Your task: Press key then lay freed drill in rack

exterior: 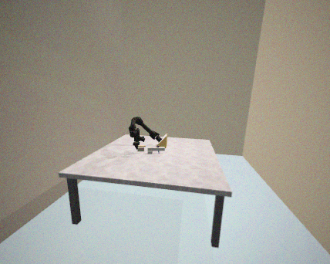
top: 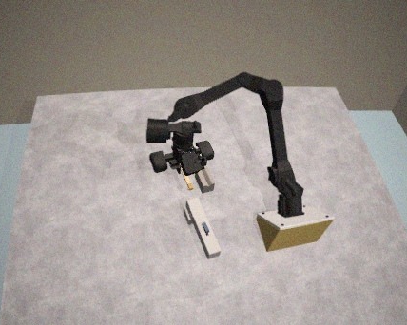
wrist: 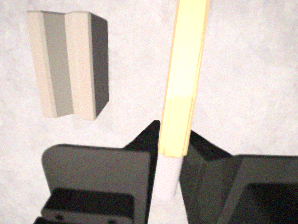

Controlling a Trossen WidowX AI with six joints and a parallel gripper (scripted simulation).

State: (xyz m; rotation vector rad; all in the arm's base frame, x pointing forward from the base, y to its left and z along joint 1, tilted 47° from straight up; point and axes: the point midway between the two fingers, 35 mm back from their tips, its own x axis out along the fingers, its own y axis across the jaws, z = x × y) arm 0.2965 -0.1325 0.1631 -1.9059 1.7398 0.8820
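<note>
Now: the drill 1 cm behind my gripper tip, 4 cm to the left of it and 3 cm above it. From my gripper tip the other things lie so: rack 7 cm behind, 2 cm to the left, 2 cm below; then blue key 3 cm behind, 22 cm to the left, 1 cm above; then holder block 3 cm behind, 20 cm to the left.
</note>
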